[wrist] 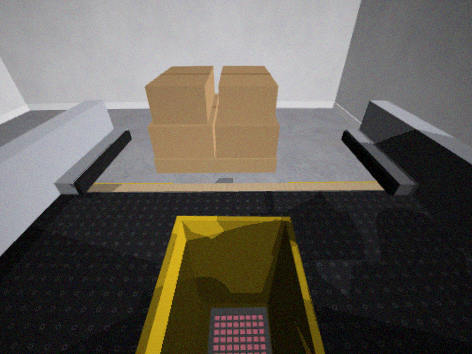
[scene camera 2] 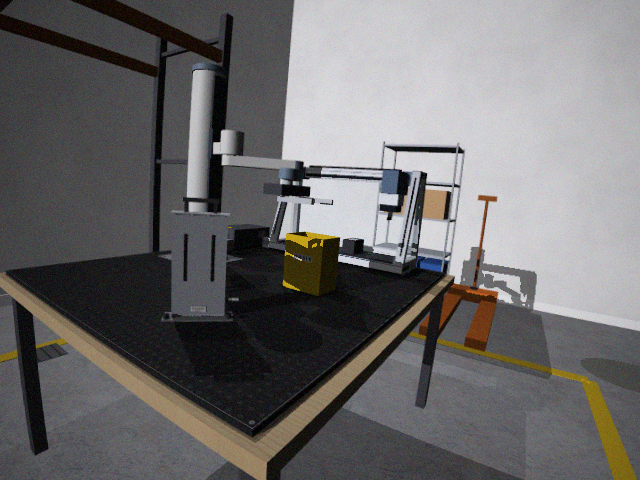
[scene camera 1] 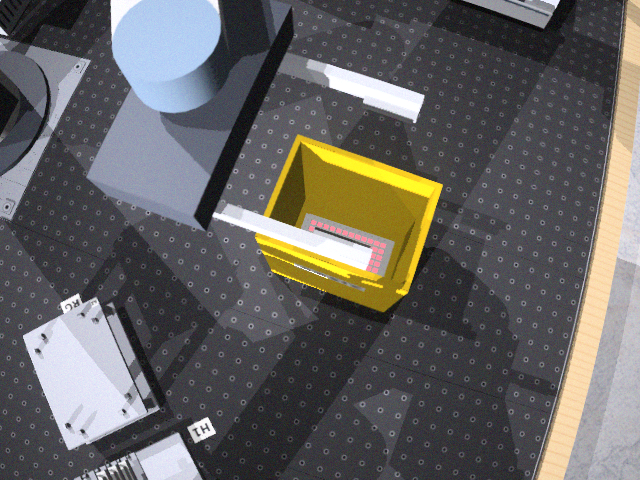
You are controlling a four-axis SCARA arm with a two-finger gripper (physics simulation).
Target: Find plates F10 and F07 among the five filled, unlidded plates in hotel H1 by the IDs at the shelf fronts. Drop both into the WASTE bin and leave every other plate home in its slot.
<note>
The pictures show: my gripper and a plate F10.
My gripper also shows in scene camera 2.
</note>
